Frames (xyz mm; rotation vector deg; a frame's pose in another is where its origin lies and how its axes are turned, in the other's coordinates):
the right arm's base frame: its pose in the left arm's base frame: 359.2 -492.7 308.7 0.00 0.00 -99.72
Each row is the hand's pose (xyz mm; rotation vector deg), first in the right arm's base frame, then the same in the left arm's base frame.
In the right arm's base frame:
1: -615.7 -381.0 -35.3 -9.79 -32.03 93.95
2: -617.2 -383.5 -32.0 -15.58 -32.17 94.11
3: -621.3 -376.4 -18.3 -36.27 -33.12 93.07
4: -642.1 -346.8 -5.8 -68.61 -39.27 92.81
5: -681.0 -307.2 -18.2 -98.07 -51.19 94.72
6: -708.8 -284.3 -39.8 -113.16 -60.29 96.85
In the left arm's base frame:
1: 87.6 178.5 273.4 -27.36 -11.70 -3.30
2: 85.4 180.4 276.7 -30.74 -7.84 -2.79
3: 93.1 183.2 290.4 -43.17 5.65 -1.30
4: 125.8 198.7 302.9 -64.92 23.72 7.06
5: 171.4 230.4 290.5 -86.86 35.62 22.61
6: 198.7 253.9 268.9 -98.53 39.43 34.38

